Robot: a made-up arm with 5 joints.
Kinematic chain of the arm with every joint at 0, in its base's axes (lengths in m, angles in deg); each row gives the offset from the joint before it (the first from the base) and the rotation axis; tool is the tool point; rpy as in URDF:
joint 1: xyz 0 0 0.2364 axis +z
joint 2: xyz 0 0 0 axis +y
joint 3: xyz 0.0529 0 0.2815 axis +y
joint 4: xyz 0.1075 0 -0.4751 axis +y
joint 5: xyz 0.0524 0 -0.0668 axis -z
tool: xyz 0 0 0 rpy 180 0 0
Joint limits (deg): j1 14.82..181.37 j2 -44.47..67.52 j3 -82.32..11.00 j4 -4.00..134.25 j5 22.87..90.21
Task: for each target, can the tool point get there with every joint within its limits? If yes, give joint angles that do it. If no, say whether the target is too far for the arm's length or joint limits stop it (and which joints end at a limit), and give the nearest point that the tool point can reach.
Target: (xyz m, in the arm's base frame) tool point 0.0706 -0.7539 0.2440
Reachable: no: joint limits stop it (at a limit: joint 2, joint 3) | nearest point 0.0230 -0.2451 0.1159 | short by 0.527 m
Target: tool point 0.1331 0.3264 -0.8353
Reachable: no: too far | nearest point 0.1196 0.2933 -0.2757 | short by 0.561 m
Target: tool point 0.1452 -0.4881 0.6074
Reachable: no: joint limits stop it (at a limit: joint 2, joint 3) | nearest point 0.0603 -0.2026 0.1656 | short by 0.533 m
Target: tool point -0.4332 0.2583 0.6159
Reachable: yes | joints 149.19 -20.98 -70.12 52.06 73.41
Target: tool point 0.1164 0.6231 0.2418
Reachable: yes | joints 79.42 14.55 -64.37 18.21 33.23
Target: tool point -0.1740 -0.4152 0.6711
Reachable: no: joint limits stop it (at a limit: joint 1, joint 2, joint 4) | nearest point -0.2453 -0.0059 0.7063 | short by 0.417 m
